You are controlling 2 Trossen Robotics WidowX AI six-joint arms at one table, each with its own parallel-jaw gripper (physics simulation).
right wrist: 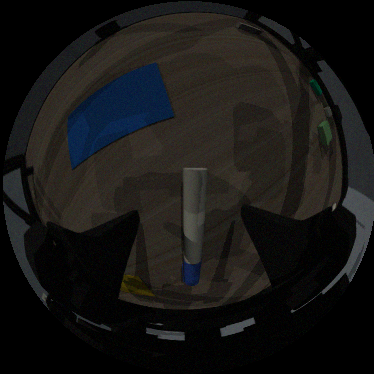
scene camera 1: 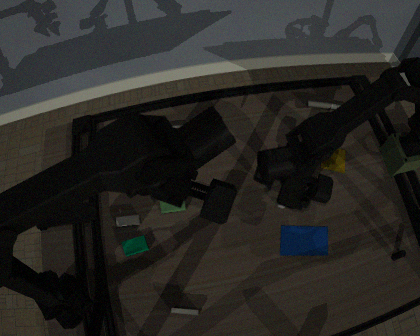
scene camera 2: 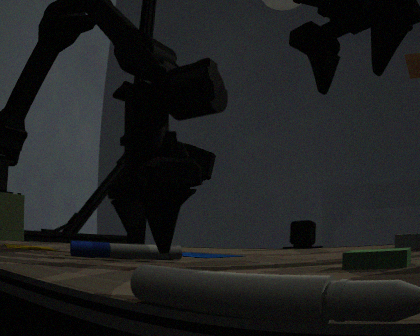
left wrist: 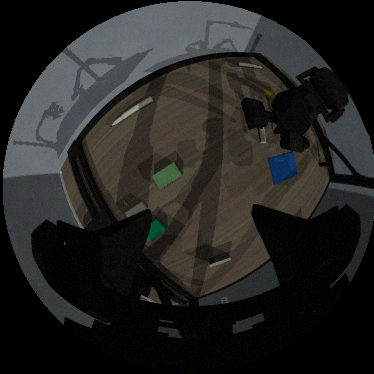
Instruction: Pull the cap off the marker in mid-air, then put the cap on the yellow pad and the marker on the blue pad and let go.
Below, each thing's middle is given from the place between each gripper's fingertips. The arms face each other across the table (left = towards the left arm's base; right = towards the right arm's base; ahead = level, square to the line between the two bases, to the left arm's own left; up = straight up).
Labels:
My left gripper is now 18 cm above the light green block (scene camera 2: 375, 258), 7 cm short of it and 2 cm to the right of it. Also, from my left hand: blue pad (scene camera 1: 295, 240) (24 cm to the right, 19 cm below, 15 cm behind).
Now: right hand 130 mm past the blue pad, 10 mm to the right of it and 10 mm above it. The rest, counted from my right hand: light green block 270 mm to the left, 90 mm ahead.

